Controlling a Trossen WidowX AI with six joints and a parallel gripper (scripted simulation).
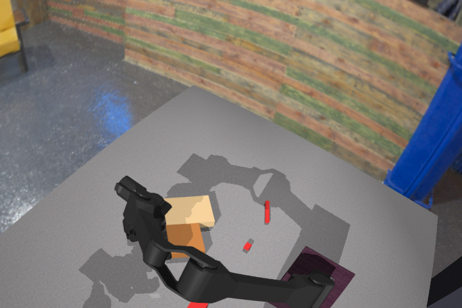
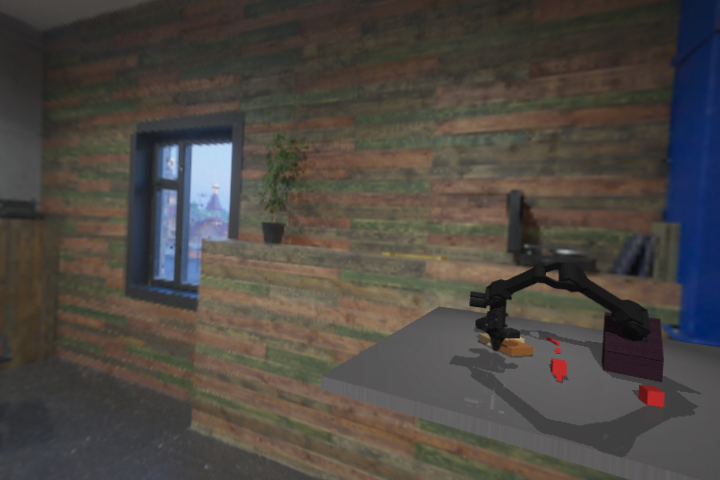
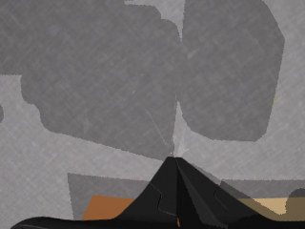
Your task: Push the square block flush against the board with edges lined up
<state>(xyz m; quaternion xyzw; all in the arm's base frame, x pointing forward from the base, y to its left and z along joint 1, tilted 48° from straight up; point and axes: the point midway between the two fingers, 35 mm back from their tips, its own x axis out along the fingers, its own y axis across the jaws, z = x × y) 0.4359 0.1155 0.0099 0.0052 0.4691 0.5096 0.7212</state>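
My gripper tip is now 60 mm past the square block, 60 mm to the left of it and 10 mm below it. Round my gripper tip: pale tan board: 140 mm to the right, 10 mm above; then red stick: 190 mm behind, 310 mm to the right.
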